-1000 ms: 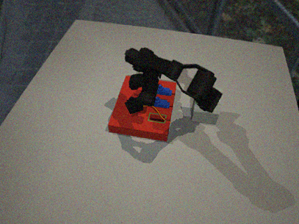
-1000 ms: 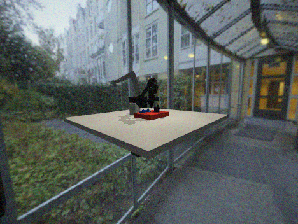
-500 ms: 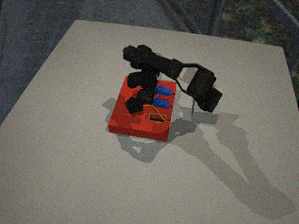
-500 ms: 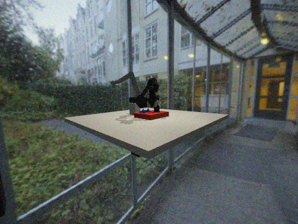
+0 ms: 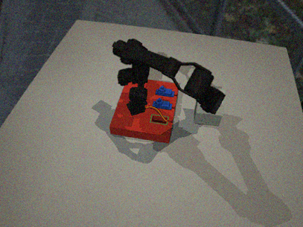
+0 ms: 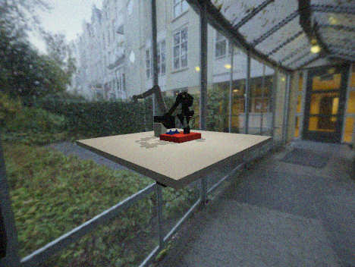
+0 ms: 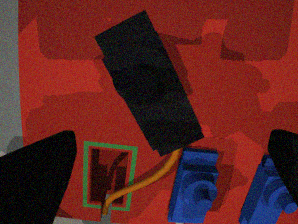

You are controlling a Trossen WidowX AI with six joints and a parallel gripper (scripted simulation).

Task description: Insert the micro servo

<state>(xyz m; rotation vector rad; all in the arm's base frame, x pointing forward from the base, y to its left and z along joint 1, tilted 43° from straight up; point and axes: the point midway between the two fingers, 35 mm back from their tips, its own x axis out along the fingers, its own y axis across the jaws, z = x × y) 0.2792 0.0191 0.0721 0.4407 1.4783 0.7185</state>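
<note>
The red deck is 2 cm ahead of my gripper tip, 4 cm to the right of it and 11 cm below it.
</note>
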